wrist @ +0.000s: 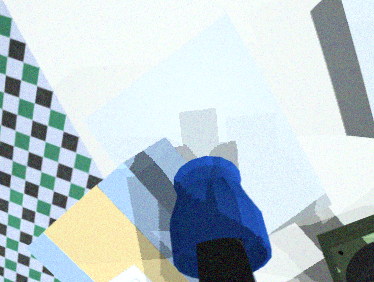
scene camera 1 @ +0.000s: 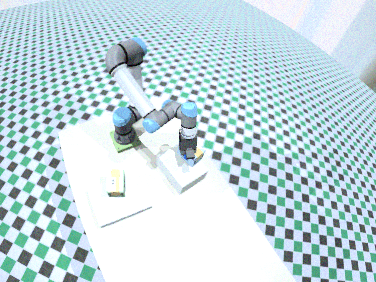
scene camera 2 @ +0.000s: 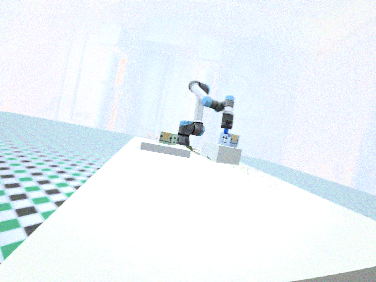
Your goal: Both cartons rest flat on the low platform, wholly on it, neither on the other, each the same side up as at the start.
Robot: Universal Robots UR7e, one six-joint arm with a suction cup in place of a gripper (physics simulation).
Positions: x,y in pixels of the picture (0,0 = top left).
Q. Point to a taller white block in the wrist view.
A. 208,98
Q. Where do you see a low white platform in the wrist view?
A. At 339,34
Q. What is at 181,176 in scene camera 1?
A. A taller white block.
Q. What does my suction cup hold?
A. Nothing.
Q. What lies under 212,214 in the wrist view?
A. My suction cup.
